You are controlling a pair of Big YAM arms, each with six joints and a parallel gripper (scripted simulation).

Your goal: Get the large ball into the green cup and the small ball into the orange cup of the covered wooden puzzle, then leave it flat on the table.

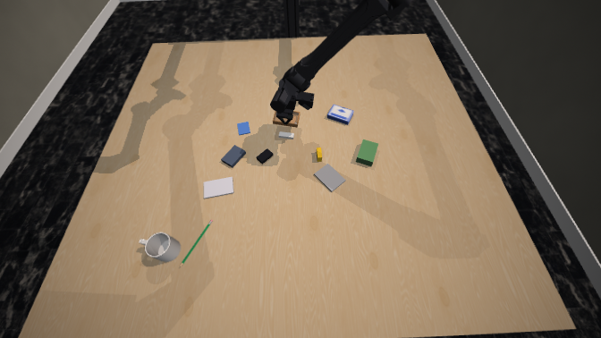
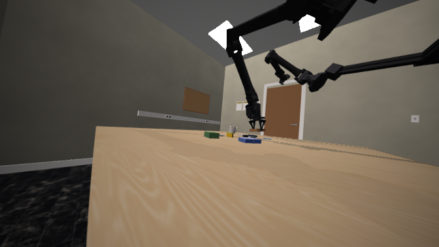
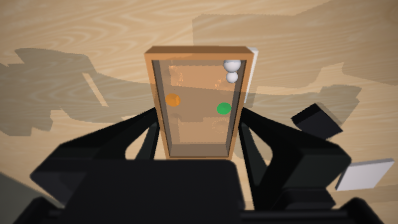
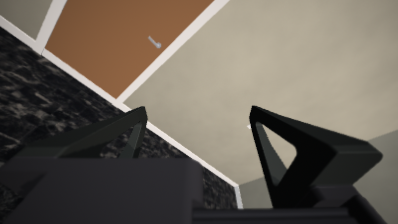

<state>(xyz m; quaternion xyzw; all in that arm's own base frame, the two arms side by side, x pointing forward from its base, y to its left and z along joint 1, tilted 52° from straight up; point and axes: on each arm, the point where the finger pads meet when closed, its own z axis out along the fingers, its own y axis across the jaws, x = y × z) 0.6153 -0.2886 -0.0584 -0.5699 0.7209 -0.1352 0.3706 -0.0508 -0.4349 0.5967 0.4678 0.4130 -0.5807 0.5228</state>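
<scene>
The white block lies 80 mm below my left hand, 40 mm ahead of it and 10 mm to the right of it. Also, from my left hand: covered wooden puzzle 10 mm below; then black block 140 mm ahead, 120 mm to the right, 70 mm below; then yellow block 170 mm ahead, 110 mm to the left, 70 mm below.
</scene>
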